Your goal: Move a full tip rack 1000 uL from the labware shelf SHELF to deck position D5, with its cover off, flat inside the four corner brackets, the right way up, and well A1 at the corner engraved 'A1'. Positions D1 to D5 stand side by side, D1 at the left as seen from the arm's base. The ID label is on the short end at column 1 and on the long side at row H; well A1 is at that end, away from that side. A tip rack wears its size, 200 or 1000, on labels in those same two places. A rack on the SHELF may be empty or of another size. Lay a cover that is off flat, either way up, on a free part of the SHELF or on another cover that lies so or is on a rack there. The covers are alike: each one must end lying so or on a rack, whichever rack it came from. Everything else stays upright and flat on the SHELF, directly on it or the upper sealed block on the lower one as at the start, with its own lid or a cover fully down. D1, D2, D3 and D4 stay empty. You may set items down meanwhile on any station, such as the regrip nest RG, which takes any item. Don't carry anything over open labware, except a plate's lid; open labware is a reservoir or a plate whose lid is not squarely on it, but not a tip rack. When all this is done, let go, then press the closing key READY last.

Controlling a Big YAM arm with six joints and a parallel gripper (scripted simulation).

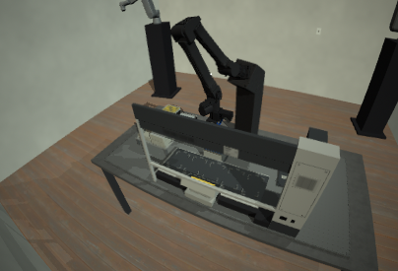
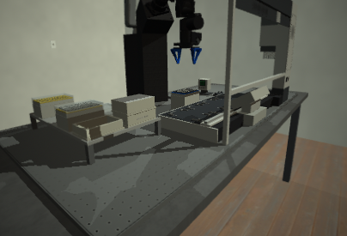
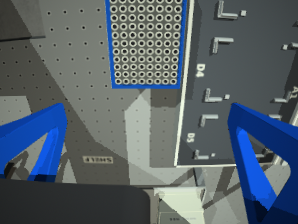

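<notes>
Right now the tip rack is 1 cm behind my hand, 1 cm to the left of it and 17 cm below it. Also, from my hand: shelf label 15 cm behind, 27 cm to the right, 24 cm below; gantry post 30 cm ahead, 30 cm to the right, 1 cm below; pale block 1 cm ahead, 40 cm to the right, 12 cm below.
</notes>
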